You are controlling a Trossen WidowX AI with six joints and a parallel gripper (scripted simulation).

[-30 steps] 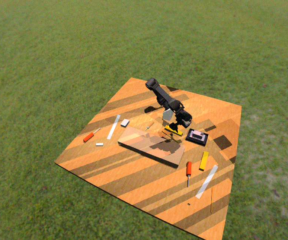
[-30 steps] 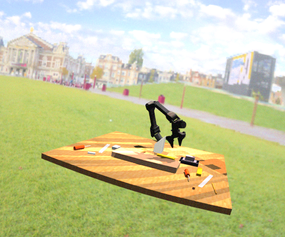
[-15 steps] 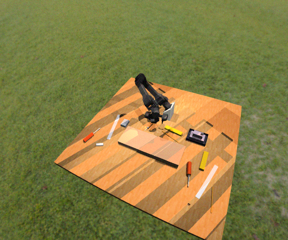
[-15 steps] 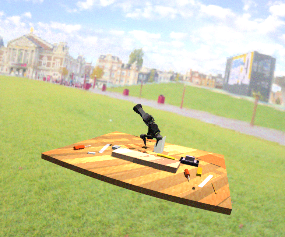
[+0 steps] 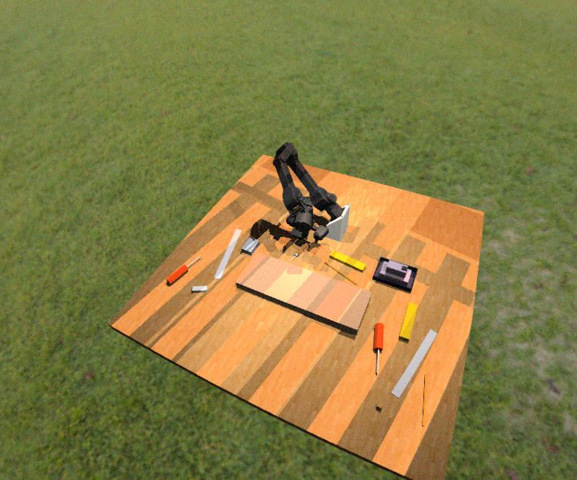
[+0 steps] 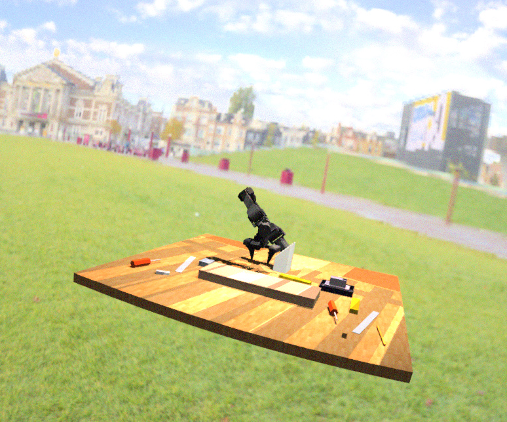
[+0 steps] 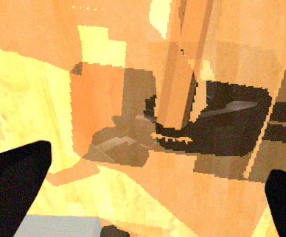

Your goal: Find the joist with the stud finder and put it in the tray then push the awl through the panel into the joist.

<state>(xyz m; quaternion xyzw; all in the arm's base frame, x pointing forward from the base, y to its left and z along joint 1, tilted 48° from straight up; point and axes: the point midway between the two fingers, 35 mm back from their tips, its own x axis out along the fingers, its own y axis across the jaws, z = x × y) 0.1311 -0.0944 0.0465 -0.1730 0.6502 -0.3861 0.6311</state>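
The awl is 60 mm ahead of my gripper tip, 20 mm to the right of it and 50 mm below it. The rest, counted from my gripper tip: stud finder 30 mm ahead, 420 mm to the left; then grey block 100 mm ahead, 240 mm to the right, 40 mm below; then dark tray 30 mm ahead, 400 mm to the left, 40 mm below.
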